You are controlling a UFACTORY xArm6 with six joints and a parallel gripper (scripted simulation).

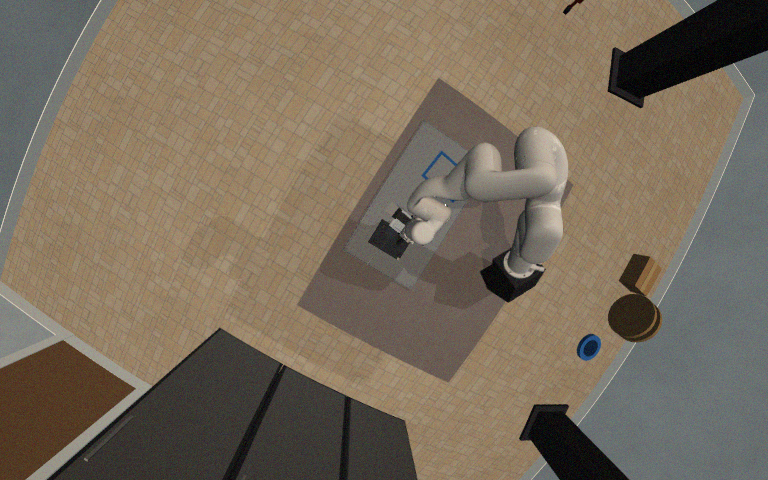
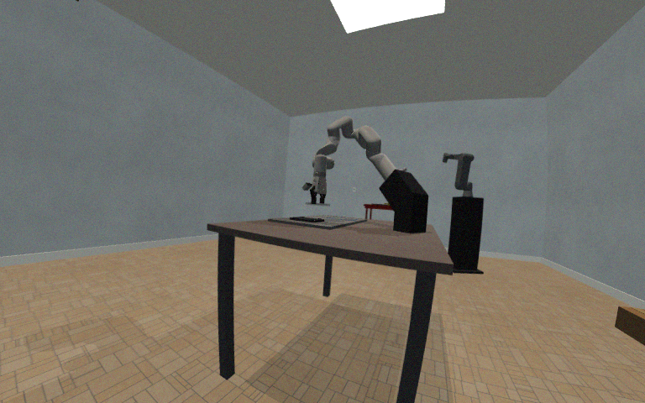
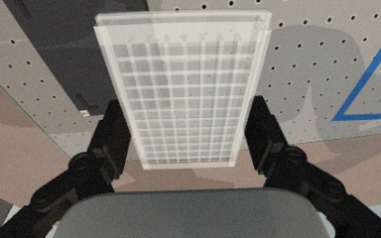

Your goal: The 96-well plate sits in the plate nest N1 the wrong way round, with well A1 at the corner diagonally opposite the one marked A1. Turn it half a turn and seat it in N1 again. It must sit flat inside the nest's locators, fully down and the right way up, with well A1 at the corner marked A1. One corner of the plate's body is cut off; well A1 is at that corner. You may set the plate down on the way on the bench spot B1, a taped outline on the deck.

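Now: hand 100 mm above the dark plate nest N1, 80 mm to the right of it and 40 mm short of it. Also, from my hand: A1 corner mark (150 mm to the left, 100 mm below, 10 mm behind); 96-well plate (10 mm below).
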